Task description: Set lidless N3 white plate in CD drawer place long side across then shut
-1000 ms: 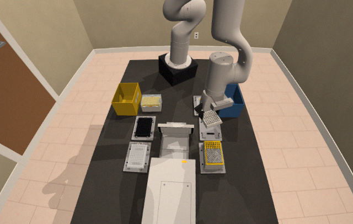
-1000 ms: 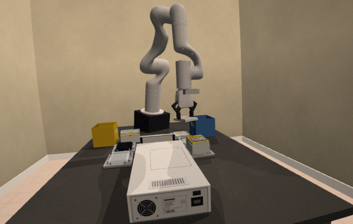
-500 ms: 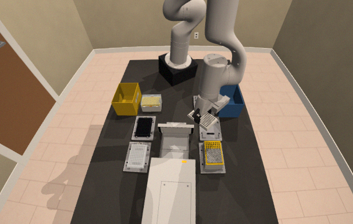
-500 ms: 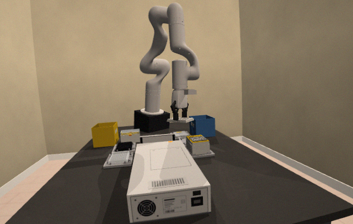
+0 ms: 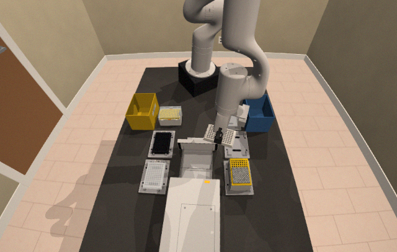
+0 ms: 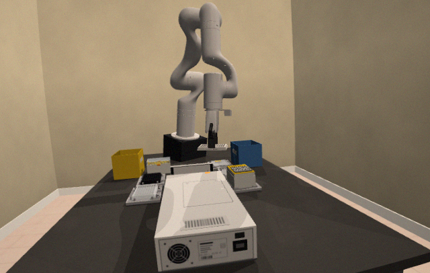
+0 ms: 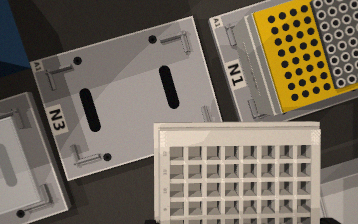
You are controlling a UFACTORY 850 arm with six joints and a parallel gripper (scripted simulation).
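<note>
The drawer lies 9 cm ahead of my hand, 9 cm to the right of it and 12 cm below it. Also, from my hand: nest 6 cm behind, 9 cm to the left, 15 cm below; yellow tip box 12 cm ahead, 9 cm to the left, 11 cm below; white well plate 1 cm below.
</note>
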